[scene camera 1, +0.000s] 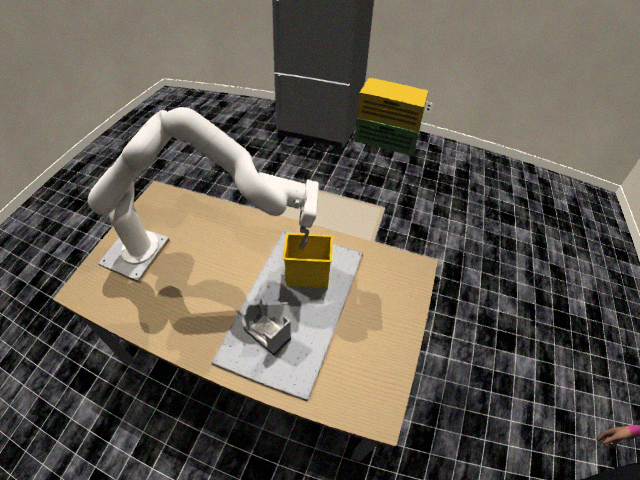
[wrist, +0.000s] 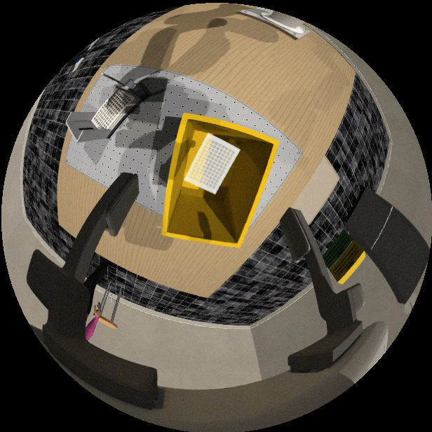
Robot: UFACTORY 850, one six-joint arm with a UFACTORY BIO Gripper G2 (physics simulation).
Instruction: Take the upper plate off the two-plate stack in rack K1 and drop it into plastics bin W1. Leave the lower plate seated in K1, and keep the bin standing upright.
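The yellow bin W1 stands upright. A white gridded plate lies inside it, toward the robot-base side; whether it lies flat is hard to tell. It is hidden behind the bin's wall in the scene view. The grey rack K1 holds the lower plate, which appears seated between its corner walls. My gripper is open and empty, its fingers well apart, above the bin's opening.
The bin and rack stand on a grey perforated board on the wooden table. A pale panel is at the table's far edge. A dark cabinet and stacked yellow and green crates stand beyond.
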